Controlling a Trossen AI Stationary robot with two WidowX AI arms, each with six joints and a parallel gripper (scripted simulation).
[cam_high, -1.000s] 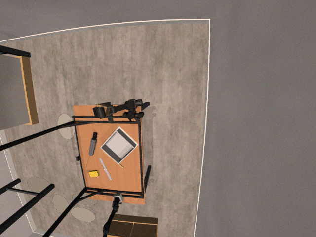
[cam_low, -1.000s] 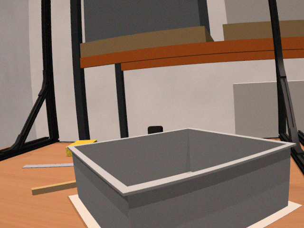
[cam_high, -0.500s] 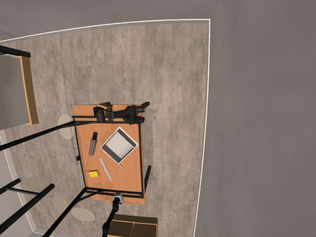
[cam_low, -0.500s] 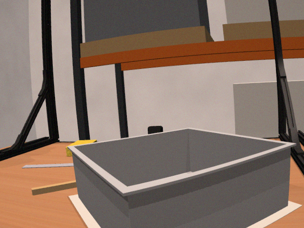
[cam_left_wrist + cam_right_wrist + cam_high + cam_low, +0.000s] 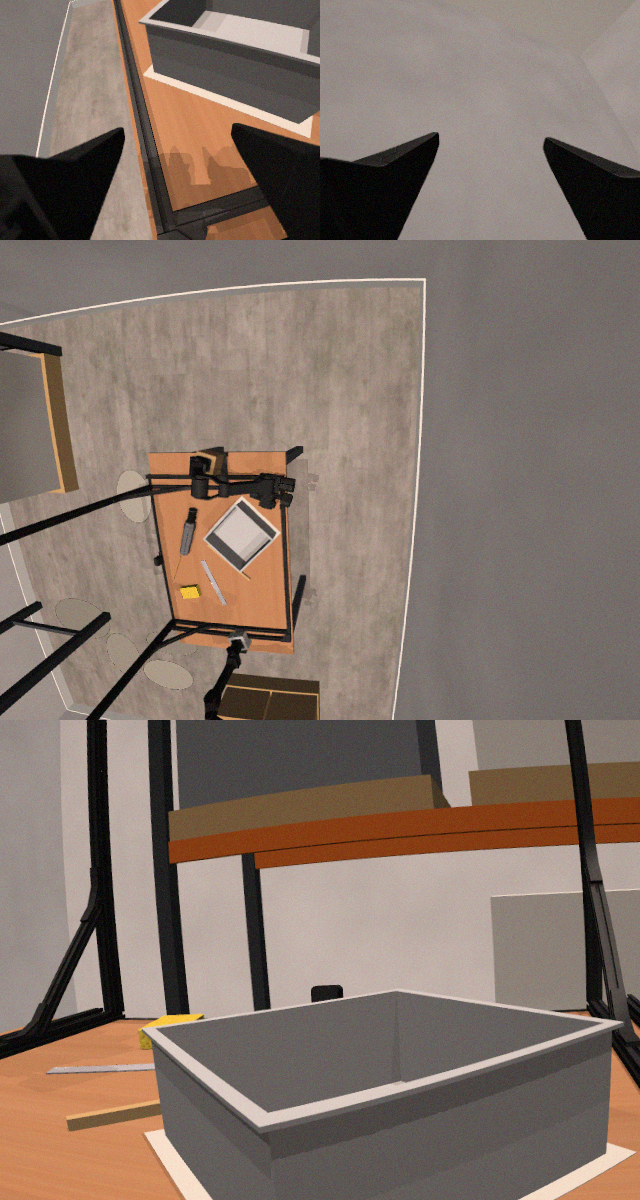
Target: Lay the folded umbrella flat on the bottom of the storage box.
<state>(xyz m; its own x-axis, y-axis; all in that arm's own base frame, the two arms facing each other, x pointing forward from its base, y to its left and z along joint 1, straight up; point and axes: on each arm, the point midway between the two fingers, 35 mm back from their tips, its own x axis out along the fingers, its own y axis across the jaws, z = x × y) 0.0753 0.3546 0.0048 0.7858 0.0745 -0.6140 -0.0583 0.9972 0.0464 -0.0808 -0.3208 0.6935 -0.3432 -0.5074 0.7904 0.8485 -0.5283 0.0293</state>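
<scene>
The folded umbrella is 51 cm behind my left hand, 19 cm to the right of it and 9 cm below it. Also, from my left hand: storage box (20 cm to the right, 20 cm behind, 7 cm below); thin wooden stick (37 cm to the right, 31 cm behind, 11 cm below); metal ruler (51 cm to the right, 43 cm behind, 12 cm below).
</scene>
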